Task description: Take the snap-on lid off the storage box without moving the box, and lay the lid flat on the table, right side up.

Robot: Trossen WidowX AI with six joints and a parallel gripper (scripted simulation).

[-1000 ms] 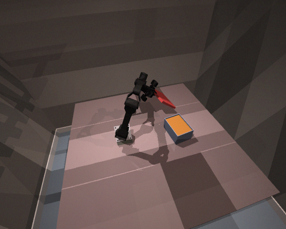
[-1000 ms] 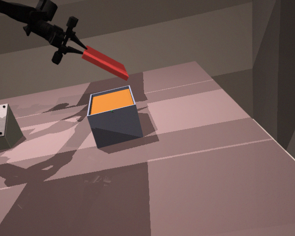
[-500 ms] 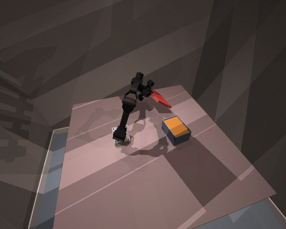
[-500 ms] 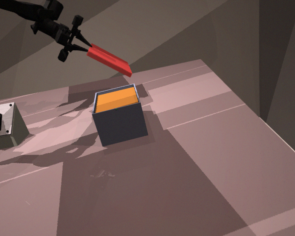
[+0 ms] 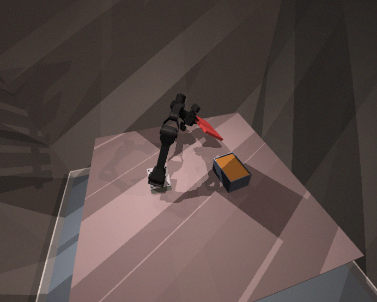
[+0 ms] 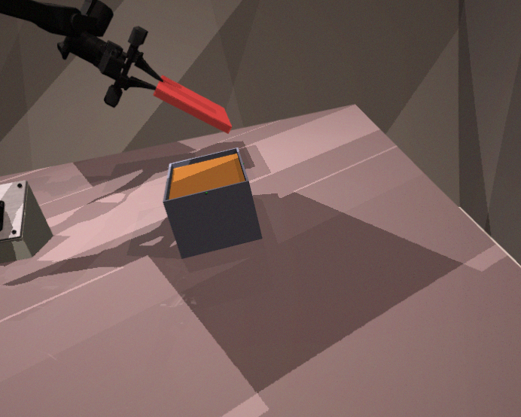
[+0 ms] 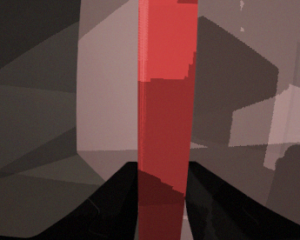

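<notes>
The red lid lies 6 cm ahead of my gripper tip, 5 cm below it and 1 cm to the left of it. The rest, counted from my gripper tip: storage box: 33 cm to the right, 17 cm below, 11 cm ahead.
</notes>
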